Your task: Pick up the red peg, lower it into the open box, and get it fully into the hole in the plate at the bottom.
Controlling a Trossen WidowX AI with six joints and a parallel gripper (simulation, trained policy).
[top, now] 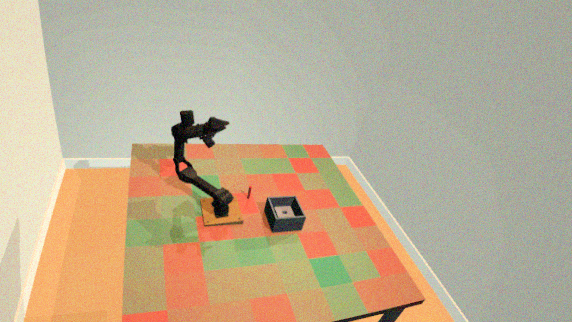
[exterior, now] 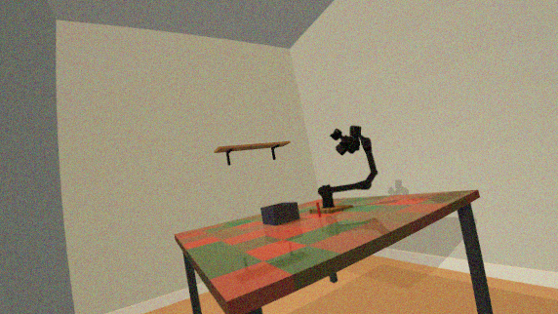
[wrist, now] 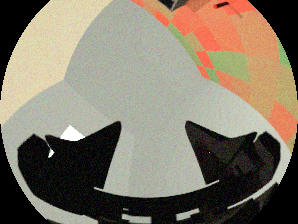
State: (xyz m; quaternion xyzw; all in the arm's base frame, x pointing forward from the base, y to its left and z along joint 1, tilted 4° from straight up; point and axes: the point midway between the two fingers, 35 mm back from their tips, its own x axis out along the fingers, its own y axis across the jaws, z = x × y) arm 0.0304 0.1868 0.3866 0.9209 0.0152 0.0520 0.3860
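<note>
Right now my gripper tip is 14 cm short of the red peg, 9 cm to the left of it and 37 cm above it. Round my gripper tip: dark box 27 cm ahead, 28 cm to the right, 38 cm below; then grey plate 27 cm ahead, 28 cm to the right, 36 cm below.
</note>
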